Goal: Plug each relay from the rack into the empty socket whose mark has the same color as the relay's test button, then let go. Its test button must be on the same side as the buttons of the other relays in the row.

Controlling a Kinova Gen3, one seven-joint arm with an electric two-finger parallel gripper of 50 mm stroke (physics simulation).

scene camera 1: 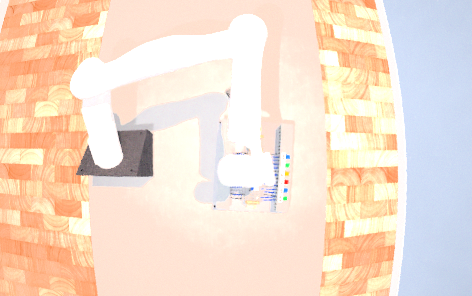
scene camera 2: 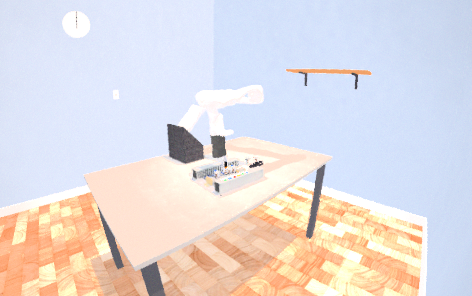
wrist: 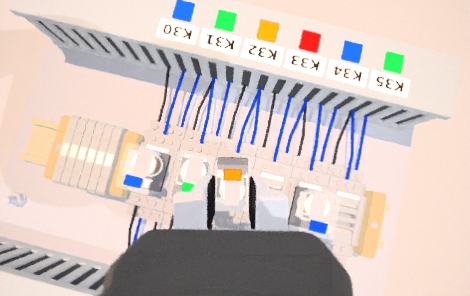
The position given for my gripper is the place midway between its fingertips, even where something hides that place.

In view: my gripper (wrist: 232, 194) and a white panel (wrist: 68, 82).
